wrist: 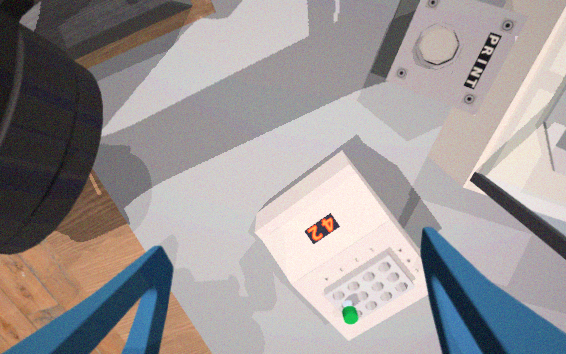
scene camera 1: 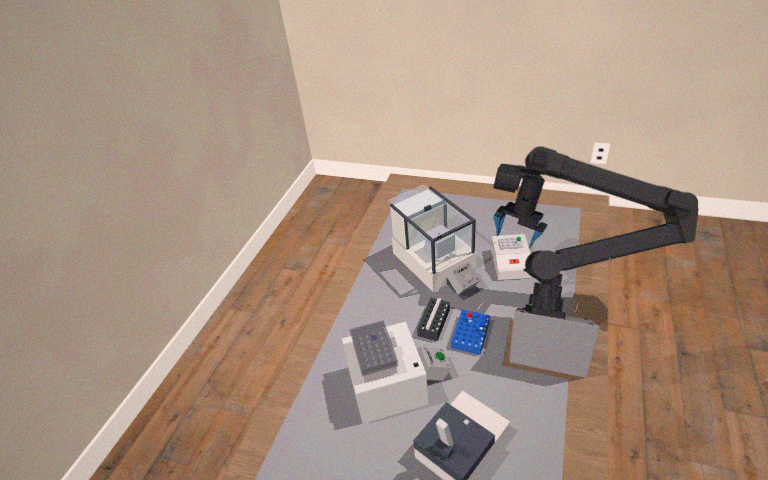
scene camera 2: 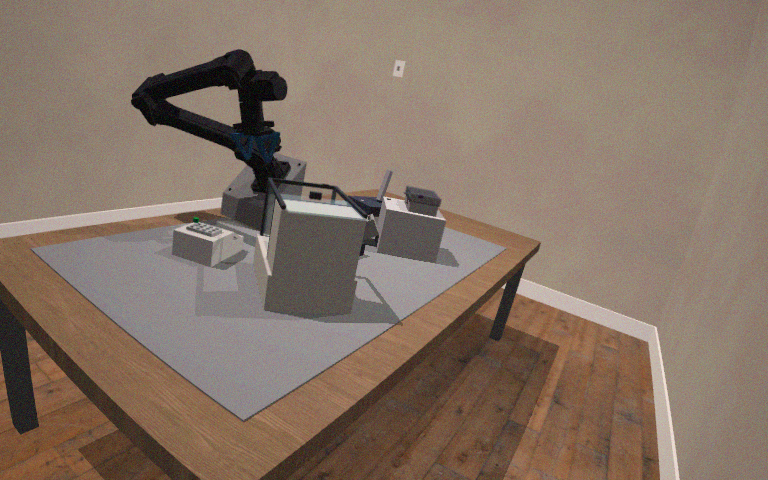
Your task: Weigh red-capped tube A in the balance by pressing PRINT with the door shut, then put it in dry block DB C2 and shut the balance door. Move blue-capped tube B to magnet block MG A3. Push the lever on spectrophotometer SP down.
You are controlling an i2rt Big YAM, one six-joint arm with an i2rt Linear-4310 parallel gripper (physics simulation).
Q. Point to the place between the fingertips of my gripper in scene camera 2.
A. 257,160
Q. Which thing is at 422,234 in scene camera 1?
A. A glass-box balance.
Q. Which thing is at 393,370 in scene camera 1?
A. A grey block device.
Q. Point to a glass-box balance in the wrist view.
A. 504,151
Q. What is my gripper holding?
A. Nothing.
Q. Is my gripper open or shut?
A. Open.
